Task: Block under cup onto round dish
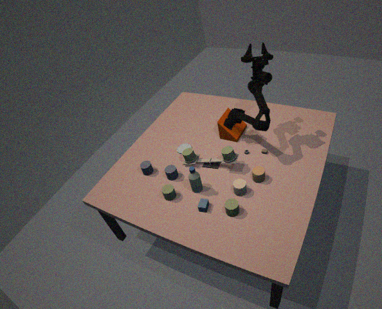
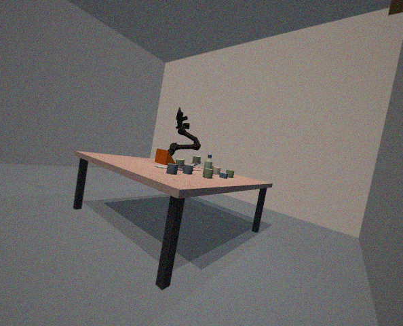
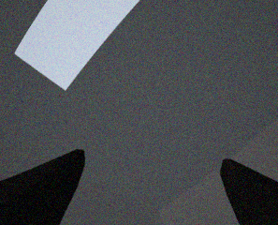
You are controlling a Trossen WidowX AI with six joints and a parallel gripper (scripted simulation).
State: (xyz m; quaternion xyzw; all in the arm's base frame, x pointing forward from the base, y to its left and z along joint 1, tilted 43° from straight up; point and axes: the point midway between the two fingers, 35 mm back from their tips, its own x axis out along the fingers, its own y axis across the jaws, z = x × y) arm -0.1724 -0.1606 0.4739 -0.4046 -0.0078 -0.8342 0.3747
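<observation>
Right now my gripper tip is 560 mm above the grey block, 420 mm short of it and 360 mm to the left of it. From my gripper tip the other things lie so: bottle (610 mm ahead, 490 mm below, 250 mm to the right); pale round dish (600 mm below, 460 mm to the right, 310 mm ahead).
</observation>
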